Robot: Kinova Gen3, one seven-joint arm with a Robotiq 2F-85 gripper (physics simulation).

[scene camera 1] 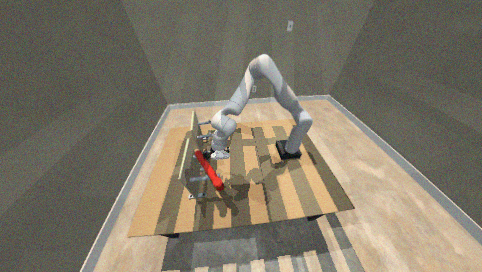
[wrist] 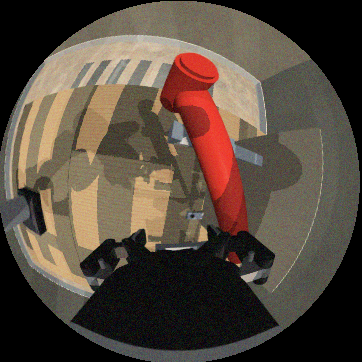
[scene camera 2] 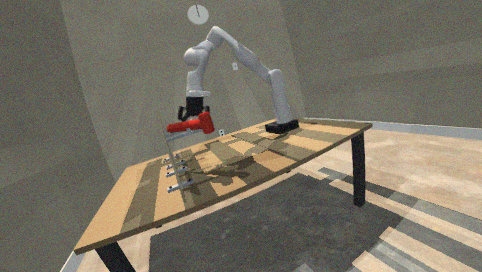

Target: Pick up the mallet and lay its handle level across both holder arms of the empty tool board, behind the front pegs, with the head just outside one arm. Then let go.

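Frame: origin at the arm's base, x right, y ahead, z up, level; centimetres.
Seen in the pictures: gripper, fingertip midpoint: (wrist: 175,233); arm's base, link origin: (scene camera 1: 290,148) (wrist: 24,206) (scene camera 2: 283,122).
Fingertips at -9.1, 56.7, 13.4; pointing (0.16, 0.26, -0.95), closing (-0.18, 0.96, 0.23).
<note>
Pixels of each thing's middle, then the offset from my fingertips to it, as dx, dy, dz. "*": a spot on its surface instead. Level surfaces: height alone.
- red mallet, body centre: (wrist: 224,184) (scene camera 2: 186,126) (scene camera 1: 207,167) -7.5, +4.0, +3.0
- head, surface spot: (wrist: 192,79) * -16.0, -2.0, +6.1
- second tool board, body centre: (scene camera 2: 174,134) (scene camera 1: 205,133) +27.0, +7.6, -2.9
- striped wooden table, surface height: dz -18.3
The red mallet (scene camera 1: 208,170) (scene camera 2: 188,126) (wrist: 215,158) lies with its handle across both grey holder arms of the near tool board (scene camera 1: 183,158) (scene camera 2: 170,148). One arm (scene camera 1: 201,178) (wrist: 249,156) is close to the head. The head (scene camera 1: 218,184) (scene camera 2: 206,122) (wrist: 192,79) sticks out just beyond that arm. My gripper (scene camera 1: 215,153) (scene camera 2: 193,116) (wrist: 175,233) is open and empty. It hangs just above the handle's far end, and in the wrist view its right finger covers the handle tip.
A second tool board (scene camera 1: 193,123) with two holder arms stands behind the first. Small grey brackets (scene camera 1: 197,195) (scene camera 2: 180,185) sit on the striped wooden table (scene camera 1: 303,189) (scene camera 2: 320,135) at the boards' feet. The robot base (scene camera 1: 288,150) (scene camera 2: 281,127) stands at the back right.
</note>
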